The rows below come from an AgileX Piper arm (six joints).
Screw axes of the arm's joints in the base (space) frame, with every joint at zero. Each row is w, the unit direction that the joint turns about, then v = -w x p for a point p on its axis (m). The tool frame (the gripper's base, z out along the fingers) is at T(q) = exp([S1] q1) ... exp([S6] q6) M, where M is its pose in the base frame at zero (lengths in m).
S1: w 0 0 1 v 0.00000 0.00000 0.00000
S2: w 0 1 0 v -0.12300 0.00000 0.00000
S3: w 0 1 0 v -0.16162 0.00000 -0.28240
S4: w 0.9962 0 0.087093 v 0.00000 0.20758 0.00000
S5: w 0 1 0 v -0.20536 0.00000 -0.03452
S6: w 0.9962 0 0.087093 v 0.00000 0.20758 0.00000
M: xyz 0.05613 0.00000 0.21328 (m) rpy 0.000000 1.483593 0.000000 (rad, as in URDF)
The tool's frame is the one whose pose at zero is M.
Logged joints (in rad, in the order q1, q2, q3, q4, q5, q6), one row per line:
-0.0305, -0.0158, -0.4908, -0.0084, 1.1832, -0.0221
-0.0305, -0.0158, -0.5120, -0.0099, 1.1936, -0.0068
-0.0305, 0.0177, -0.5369, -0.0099, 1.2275, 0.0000
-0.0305, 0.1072, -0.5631, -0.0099, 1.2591, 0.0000
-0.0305, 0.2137, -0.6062, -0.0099, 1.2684, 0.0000
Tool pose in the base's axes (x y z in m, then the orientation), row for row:
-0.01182, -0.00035, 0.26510, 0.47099, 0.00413, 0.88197, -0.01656
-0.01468, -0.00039, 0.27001, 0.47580, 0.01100, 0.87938, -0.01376
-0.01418, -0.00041, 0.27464, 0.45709, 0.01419, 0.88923, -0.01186
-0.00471, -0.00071, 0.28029, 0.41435, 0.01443, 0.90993, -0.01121
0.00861, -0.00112, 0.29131, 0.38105, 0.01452, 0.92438, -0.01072
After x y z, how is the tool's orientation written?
As a quaternion, w x y z.
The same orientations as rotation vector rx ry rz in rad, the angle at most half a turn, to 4 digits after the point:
0.0101, 2.1604, -0.0406
0.0269, 2.1494, -0.0336
0.0350, 2.1917, -0.0292
0.0363, 2.2867, -0.0282
0.0371, 2.3593, -0.0274

